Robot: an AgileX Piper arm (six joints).
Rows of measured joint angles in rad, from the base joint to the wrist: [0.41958 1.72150 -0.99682 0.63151 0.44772 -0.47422]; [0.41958 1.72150 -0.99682 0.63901 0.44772 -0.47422]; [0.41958 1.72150 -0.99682 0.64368 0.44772 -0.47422]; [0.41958 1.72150 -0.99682 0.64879 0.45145 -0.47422]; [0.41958 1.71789 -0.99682 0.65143 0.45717 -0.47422]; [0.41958 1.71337 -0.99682 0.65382 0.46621 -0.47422]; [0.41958 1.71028 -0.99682 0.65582 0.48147 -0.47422]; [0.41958 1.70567 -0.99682 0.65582 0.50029 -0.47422]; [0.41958 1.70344 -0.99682 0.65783 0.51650 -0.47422]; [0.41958 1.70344 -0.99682 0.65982 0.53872 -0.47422]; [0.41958 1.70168 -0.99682 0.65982 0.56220 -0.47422]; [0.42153 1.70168 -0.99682 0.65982 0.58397 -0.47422]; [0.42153 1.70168 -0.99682 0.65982 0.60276 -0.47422]
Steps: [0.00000 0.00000 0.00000 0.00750 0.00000 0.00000]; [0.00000 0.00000 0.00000 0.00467 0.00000 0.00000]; [0.00000 0.00000 0.00000 0.00511 0.00373 0.00000]; [0.00000 -0.00361 0.00000 0.00264 0.00572 0.00000]; [0.00000 -0.00452 0.00000 0.00239 0.00904 0.00000]; [0.00000 -0.00309 0.00000 0.00200 0.01526 0.00000]; [0.00000 -0.00461 0.00000 0.00000 0.01882 0.00000]; [0.00000 -0.00223 0.00000 0.00201 0.01621 0.00000]; [0.00000 0.00000 0.00000 0.00199 0.02222 0.00000]; [0.00000 -0.00176 0.00000 0.00000 0.02348 0.00000]; [0.00195 0.00000 0.00000 0.00000 0.02177 0.00000]; [0.00000 0.00000 0.00000 0.00000 0.01879 0.00000]
